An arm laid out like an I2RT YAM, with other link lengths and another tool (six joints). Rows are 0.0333 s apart.
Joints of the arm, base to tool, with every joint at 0 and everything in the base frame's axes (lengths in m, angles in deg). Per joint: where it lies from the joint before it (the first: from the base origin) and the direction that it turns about. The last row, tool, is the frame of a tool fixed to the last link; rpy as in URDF.
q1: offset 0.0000 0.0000 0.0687 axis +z
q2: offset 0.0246 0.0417 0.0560 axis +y
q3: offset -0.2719 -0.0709 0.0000 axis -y
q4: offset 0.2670 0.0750 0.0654 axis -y
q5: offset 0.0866 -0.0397 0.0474 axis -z
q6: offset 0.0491 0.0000 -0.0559 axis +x
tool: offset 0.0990 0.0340 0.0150 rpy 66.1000 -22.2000 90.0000
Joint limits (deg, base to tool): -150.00..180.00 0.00..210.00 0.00..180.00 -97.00..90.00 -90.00..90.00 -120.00..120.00
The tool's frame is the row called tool.
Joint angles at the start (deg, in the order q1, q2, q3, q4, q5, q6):
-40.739, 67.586, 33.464, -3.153, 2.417, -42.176
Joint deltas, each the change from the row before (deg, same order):
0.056, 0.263, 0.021, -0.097, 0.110, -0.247
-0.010, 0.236, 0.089, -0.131, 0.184, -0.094
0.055, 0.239, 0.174, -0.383, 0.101, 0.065
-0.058, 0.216, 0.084, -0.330, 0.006, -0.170
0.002, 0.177, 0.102, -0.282, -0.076, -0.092
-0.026, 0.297, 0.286, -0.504, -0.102, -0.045
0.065, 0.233, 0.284, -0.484, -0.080, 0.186
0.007, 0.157, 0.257, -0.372, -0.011, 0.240
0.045, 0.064, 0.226, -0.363, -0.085, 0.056
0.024, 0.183, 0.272, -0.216, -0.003, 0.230
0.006, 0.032, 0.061, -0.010, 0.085, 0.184
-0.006, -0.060, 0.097, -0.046, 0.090, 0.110
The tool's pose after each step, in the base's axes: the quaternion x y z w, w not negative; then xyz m. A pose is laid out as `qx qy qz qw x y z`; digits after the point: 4 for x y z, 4 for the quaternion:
0.6369 0.4737 0.1940 0.5765 0.2911 -0.2044 0.1196
0.6381 0.4748 0.1918 0.5750 0.2908 -0.2049 0.1184
0.6403 0.4757 0.1907 0.5721 0.2906 -0.2046 0.1172
0.6419 0.4778 0.1893 0.5691 0.2899 -0.2045 0.1155
0.6430 0.4795 0.1892 0.5664 0.2897 -0.2041 0.1144
0.6450 0.4812 0.1890 0.5627 0.2896 -0.2039 0.1133
0.6474 0.4815 0.1897 0.5595 0.2899 -0.2033 0.1128
0.6496 0.4806 0.1899 0.5576 0.2901 -0.2033 0.1128
0.6505 0.4811 0.1906 0.5560 0.2903 -0.2029 0.1131
0.6519 0.4799 0.1910 0.5551 0.2910 -0.2031 0.1136
0.6528 0.4785 0.1908 0.5555 0.2912 -0.2035 0.1138
0.6529 0.4772 0.1905 0.5565 0.2913 -0.2039 0.1148

